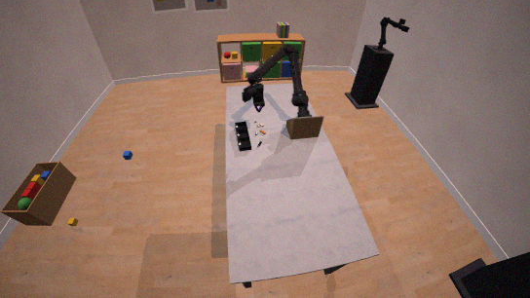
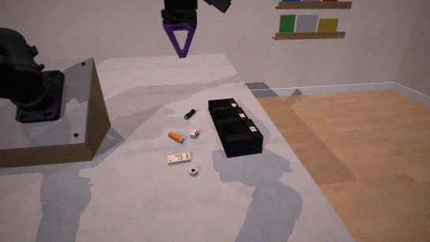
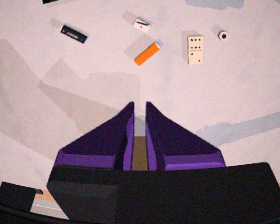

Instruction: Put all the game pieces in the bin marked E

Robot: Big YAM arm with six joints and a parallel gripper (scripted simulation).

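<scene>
The black three-compartment bin tray lies 12 cm ahead of my hand, 2 cm to the left of it and 20 cm below it. The rest, counted from my hand: black battery: 1 cm ahead, 11 cm to the left, 21 cm below; cream domino: 3 cm behind, 9 cm to the right, 21 cm below; orange battery: 3 cm behind, 1 cm to the right, 21 cm below.
</scene>
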